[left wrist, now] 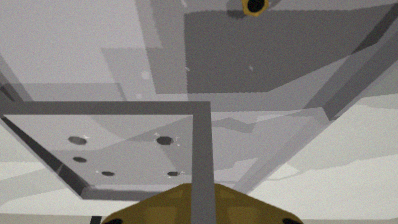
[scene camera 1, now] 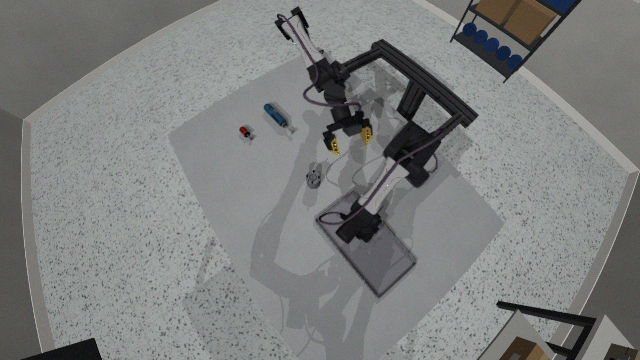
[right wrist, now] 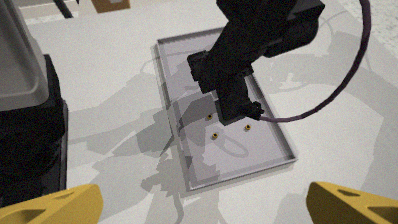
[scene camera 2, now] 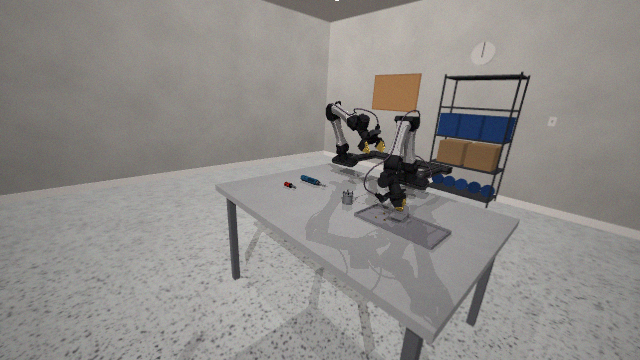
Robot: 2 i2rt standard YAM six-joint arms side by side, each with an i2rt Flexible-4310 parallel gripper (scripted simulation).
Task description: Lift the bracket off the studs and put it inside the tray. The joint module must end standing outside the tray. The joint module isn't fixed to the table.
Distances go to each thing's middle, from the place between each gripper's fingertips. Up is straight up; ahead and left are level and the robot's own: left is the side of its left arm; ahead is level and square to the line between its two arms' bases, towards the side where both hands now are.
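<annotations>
Tray [scene camera 2: 421,232]: 20 mm ahead of my left hand, 10 mm to the left of it, 70 mm below it. Grey bracket [left wrist: 105,142]: 30 mm ahead of my left hand, 10 mm to the left of it, 10 mm below it. By its middle, the tray is nearer to my left hand than to my right hand.
Tray: 80 mm ahead of my right hand, 270 mm to the left of it, 310 mm below it. Grey bracket: 100 mm ahead of my right hand, 260 mm to the left of it, 260 mm below it.
</annotations>
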